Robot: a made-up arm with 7 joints. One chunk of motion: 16 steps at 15 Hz.
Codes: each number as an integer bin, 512 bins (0 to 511) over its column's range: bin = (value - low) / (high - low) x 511, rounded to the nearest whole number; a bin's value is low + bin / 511 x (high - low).
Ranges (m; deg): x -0.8..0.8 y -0.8..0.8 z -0.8..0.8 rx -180..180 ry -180..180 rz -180..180
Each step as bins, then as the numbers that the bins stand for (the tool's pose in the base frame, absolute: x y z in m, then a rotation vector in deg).
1 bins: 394 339 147 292 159 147
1 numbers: 0.4337 0.2614 -0.3397 25.71 -67.98 -76.44
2 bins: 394 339 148 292 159 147
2 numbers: 0.4337 0.2614 -0.3366 25.71 -67.98 -76.44
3 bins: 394 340 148 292 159 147
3 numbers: 0.4337 0.2646 -0.3366 25.71 -67.98 -76.44
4 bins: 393 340 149 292 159 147
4 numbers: 0.4305 0.2646 -0.3335 25.71 -67.98 -76.44
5 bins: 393 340 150 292 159 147
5 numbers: 0.4305 0.2646 -0.3303 25.71 -67.98 -76.44
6 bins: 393 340 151 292 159 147
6 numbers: 0.4305 0.2646 -0.3272 25.71 -67.98 -76.44
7 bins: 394 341 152 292 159 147
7 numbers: 0.4337 0.2677 -0.3241 25.71 -67.98 -76.44
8 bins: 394 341 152 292 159 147
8 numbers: 0.4337 0.2677 -0.3241 25.71 -67.98 -76.44
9 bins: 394 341 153 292 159 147
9 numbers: 0.4337 0.2677 -0.3209 25.71 -67.98 -76.44
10 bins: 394 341 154 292 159 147
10 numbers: 0.4337 0.2677 -0.3178 25.71 -67.98 -76.44
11 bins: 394 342 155 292 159 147
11 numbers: 0.4337 0.2708 -0.3147 25.71 -67.98 -76.44
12 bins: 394 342 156 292 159 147
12 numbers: 0.4337 0.2708 -0.3115 25.71 -67.98 -76.44
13 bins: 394 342 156 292 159 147
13 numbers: 0.4337 0.2708 -0.3115 25.71 -67.98 -76.44
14 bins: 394 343 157 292 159 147
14 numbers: 0.4337 0.2740 -0.3084 25.71 -67.98 -76.44
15 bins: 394 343 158 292 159 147
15 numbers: 0.4337 0.2740 -0.3053 25.71 -67.98 -76.44
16 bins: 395 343 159 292 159 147
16 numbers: 0.4368 0.2740 -0.3022 25.71 -67.98 -76.44
